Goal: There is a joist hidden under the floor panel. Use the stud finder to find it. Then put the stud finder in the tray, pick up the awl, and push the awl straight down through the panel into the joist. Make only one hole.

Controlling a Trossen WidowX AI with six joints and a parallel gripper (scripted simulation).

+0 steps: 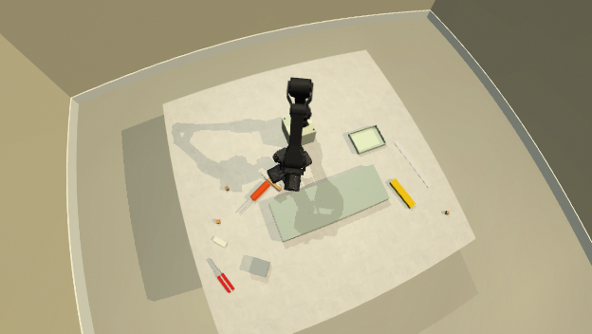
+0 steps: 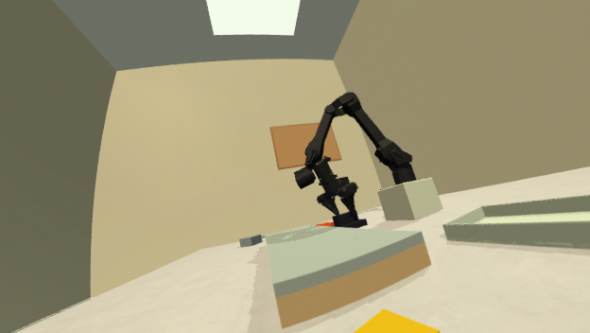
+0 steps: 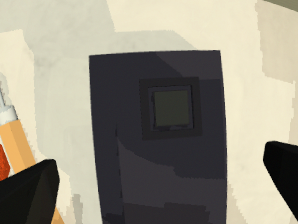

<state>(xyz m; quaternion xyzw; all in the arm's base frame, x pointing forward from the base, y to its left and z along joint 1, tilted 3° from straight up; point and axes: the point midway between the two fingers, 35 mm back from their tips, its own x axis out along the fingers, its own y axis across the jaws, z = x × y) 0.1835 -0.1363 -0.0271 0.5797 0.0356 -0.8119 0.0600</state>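
Now: the stud finder 1 cm behind my gripper tip and 1 cm below it. Round my gripper tip: brown stick: 9 cm to the right, 4 cm below; then white block: 19 cm ahead, 39 cm to the right, 4 cm below; then orange-handled tool: 7 cm ahead, 20 cm to the right, 4 cm below.
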